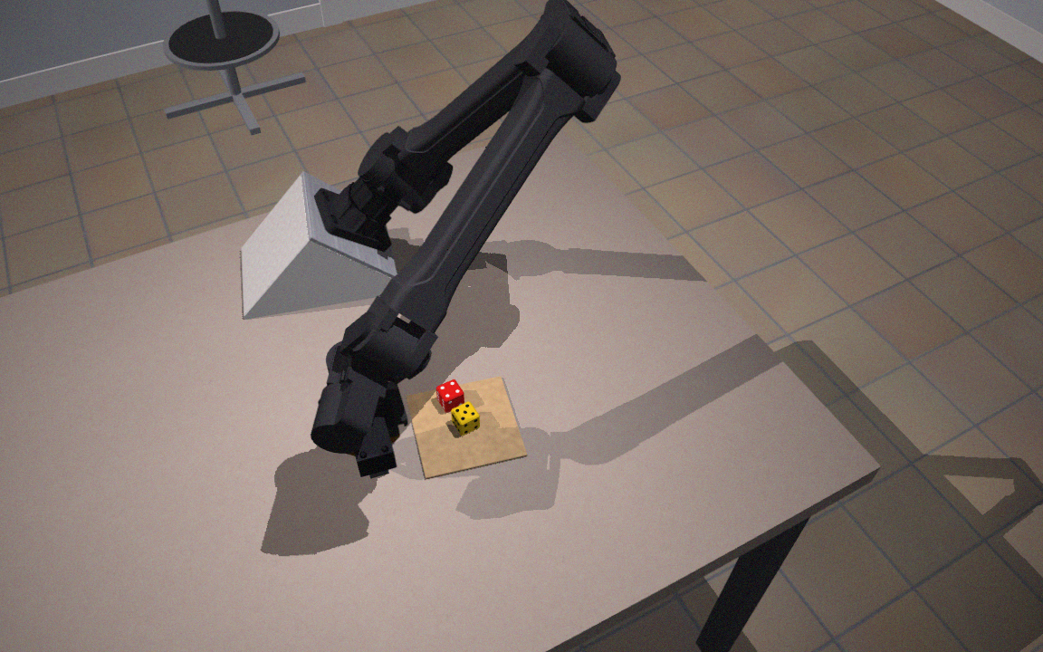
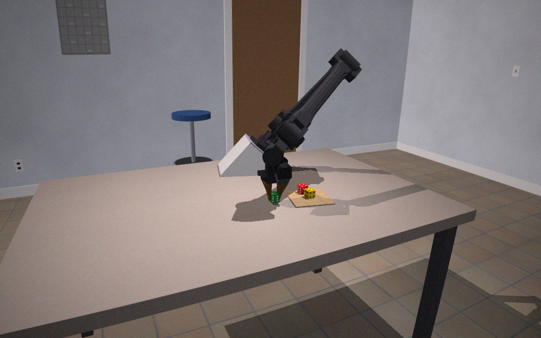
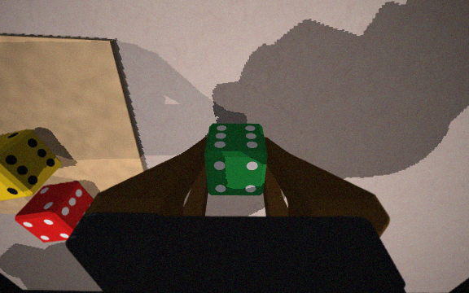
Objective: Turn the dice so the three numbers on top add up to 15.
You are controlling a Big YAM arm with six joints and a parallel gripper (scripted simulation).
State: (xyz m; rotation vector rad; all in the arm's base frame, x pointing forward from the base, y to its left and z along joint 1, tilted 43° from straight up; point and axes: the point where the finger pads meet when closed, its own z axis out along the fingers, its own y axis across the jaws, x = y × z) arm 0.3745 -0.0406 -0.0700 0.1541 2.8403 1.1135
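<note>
Now: hand 130 mm to the right of the yellow die. The rest, counted from my hand: tan mat (130 mm to the left, 20 mm below); green die (right at my hand); red die (40 mm behind, 130 mm to the left).
</note>
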